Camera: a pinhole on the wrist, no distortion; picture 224 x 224 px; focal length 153.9 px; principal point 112.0 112.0 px. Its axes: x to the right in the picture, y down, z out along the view. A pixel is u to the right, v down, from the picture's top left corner.
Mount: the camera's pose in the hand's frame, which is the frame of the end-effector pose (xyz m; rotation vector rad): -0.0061 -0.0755 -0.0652 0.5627 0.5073 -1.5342
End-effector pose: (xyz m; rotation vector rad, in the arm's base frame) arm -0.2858 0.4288 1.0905 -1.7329 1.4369 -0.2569
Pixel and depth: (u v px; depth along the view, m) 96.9 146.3 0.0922
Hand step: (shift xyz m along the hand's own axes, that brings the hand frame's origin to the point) 0.0107 -0.1272 0.0126
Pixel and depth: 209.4 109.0 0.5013
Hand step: -0.0424 -0.6367 0.1241
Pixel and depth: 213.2 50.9 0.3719
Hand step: -0.1735 -0.4934 0.0663
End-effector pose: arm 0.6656 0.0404 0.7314 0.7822 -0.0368 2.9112
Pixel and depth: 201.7 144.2 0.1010
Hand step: 0.0097 -0.1856 -0.0234
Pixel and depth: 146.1 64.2 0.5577
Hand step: -0.2049 -0.5152 0.2861
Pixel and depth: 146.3 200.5 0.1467
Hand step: 0.0714 -0.1965 0.0300
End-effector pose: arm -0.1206 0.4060 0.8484 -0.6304 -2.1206 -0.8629
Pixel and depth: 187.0 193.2 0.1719
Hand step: 0.0758 -0.2522 0.0176
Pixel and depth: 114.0 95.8 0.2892
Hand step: -0.0489 -0.2590 0.1563
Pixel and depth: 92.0 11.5 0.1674
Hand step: -0.1221 -0.1595 0.0760
